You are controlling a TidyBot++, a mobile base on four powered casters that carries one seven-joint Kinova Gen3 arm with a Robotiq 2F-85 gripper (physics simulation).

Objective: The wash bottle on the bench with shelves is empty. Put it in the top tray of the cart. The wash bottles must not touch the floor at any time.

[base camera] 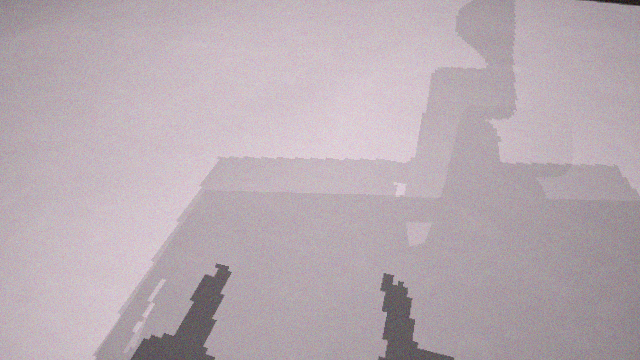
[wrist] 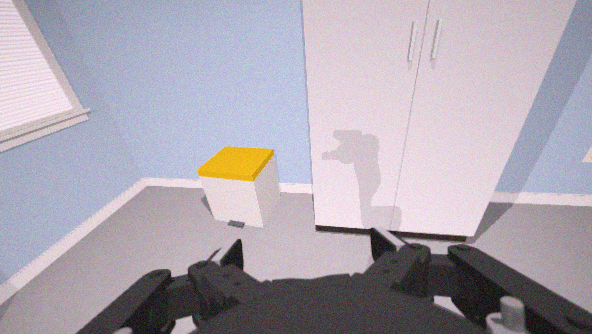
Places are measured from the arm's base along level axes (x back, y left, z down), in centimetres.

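Pixels of known places: gripper, fingertip midpoint: [wrist: 306, 247].
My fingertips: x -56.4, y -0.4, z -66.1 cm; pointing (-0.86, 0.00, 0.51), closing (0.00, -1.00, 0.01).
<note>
Behind a point stands the place of what it marks.
My gripper [wrist: 306, 247] {x -56.5, y -0.4, z -66.1 cm} is open and empty, with its two dark fingers wide apart at the bottom of the wrist view. The wash bottle, the bench with shelves and the cart do not show in the wrist view or the base camera view. Two dark finger-like shadows with jagged edges lie at the bottom of the base camera view.
A tall white two-door cabinet [wrist: 360, 90] {x -147.4, y -30.4, z -54.2 cm} stands against the blue wall [wrist: 200, 75] {x -216.6, y 61.9, z -58.3 cm}. A white bin [wrist: 234, 200] {x -170.1, y 45.6, z 17.2 cm} with a yellow lid [wrist: 237, 163] {x -181.2, y 40.6, z -5.3 cm} stands left of it on the grey floor [wrist: 165, 250] {x -151.4, y 94.0, z 39.7 cm} [base camera: 125, 100] {x -71.0, y 45.3, z 39.7 cm}. A window with blinds [wrist: 30, 70] {x -201.3, y 160.1, z -73.5 cm} is at the far left.
</note>
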